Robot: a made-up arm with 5 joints. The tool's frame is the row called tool. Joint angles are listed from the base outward. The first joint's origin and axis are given. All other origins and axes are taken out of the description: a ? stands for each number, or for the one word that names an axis. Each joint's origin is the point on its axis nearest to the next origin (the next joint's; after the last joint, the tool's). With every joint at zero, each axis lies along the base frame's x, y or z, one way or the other. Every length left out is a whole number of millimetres.
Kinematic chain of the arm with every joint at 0, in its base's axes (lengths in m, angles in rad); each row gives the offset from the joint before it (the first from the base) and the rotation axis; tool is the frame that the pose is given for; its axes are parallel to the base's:
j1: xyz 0 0 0.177 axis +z
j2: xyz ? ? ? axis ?
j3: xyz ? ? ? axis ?
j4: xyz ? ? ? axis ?
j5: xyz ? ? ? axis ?
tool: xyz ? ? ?
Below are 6 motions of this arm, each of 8 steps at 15 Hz.
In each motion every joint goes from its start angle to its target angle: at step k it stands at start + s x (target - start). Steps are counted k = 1, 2, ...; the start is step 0. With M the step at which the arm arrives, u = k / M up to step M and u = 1 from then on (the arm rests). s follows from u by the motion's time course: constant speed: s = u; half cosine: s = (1 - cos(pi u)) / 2; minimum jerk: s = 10 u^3 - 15 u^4 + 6 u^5.
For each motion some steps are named. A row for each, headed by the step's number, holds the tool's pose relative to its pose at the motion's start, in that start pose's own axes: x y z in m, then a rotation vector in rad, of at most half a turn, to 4 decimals.
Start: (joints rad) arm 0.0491 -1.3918 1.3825 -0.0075 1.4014
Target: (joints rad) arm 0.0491 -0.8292 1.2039 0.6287 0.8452
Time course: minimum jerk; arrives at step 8
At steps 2, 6, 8:
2: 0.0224 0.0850 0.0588 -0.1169 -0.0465 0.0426
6: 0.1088 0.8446 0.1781 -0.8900 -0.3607 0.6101
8: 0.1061 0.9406 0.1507 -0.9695 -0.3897 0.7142

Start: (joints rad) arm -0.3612 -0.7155 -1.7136 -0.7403 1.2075
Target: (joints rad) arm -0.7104 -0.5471 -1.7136 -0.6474 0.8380
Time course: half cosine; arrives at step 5
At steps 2, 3, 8:
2: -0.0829 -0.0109 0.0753 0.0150 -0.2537 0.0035
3: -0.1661 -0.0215 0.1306 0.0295 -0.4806 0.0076
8: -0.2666 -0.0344 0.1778 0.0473 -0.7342 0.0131

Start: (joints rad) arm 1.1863 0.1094 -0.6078 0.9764 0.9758
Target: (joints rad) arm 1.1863 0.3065 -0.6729 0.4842 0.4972
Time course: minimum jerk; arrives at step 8
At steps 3, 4, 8:
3: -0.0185 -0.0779 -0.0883 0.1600 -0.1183 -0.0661
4: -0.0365 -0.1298 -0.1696 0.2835 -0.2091 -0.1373
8: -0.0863 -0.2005 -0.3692 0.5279 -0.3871 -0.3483

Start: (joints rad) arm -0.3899 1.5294 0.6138 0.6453 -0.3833
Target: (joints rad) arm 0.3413 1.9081 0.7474 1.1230 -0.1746
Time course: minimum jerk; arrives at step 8
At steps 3, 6, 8:
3: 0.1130 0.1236 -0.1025 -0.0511 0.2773 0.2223
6: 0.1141 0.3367 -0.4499 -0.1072 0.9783 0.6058
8: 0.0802 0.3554 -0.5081 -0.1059 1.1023 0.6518

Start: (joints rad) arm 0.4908 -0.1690 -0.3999 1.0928 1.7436
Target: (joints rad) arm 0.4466 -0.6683 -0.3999 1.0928 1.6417
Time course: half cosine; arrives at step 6
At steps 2, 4, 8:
2: -0.1219 0.0387 0.0025 -0.0211 -0.0780 -0.1118
4: -0.3463 0.1571 -0.0128 -0.0728 -0.2296 -0.3356
8: -0.4451 0.2349 -0.0298 -0.1035 -0.3028 -0.4476

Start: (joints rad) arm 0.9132 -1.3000 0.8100 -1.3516 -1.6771
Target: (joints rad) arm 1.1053 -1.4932 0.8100 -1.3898 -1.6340
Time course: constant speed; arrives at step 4
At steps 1, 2, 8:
1: -0.0141 -0.0217 0.0034 -0.0414 0.0474 -0.0468
2: -0.0294 -0.0430 0.0080 -0.0835 0.0961 -0.0921
8: -0.0632 -0.0841 0.0214 -0.1703 0.1975 -0.1779

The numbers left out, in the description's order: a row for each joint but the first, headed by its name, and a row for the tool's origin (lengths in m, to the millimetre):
j2: xyz 0.086 0.115 0, axis +y
j3: xyz 0.445 0 0.264, axis -x
j4: xyz 0 -0.034 -0.138, axis +z
j5: xyz 0.338 -0.407 0, axis +y
tool: xyz 0.028 0 0.091

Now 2 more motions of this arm.
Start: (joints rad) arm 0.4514 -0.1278 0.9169 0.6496 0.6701
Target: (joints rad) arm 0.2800 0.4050 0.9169 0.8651 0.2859
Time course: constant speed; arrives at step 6
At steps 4, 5, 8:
4: 0.3362 0.2189 -0.1276 -0.0049 -0.0251 0.4098
5: 0.4007 0.2879 -0.1721 0.0196 -0.0374 0.5158
8: 0.4558 0.3616 -0.2194 0.0545 -0.0516 0.6215

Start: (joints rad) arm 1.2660 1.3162 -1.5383 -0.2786 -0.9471
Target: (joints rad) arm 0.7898 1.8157 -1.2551 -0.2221 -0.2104
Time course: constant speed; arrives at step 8
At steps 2, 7, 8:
2: 0.0331 -0.0662 0.0140 -0.0527 0.1826 -0.1100
7: 0.0183 -0.2461 0.0258 -0.0947 0.7296 -0.4055
8: -0.0016 -0.2798 0.0242 -0.0860 0.8529 -0.4644

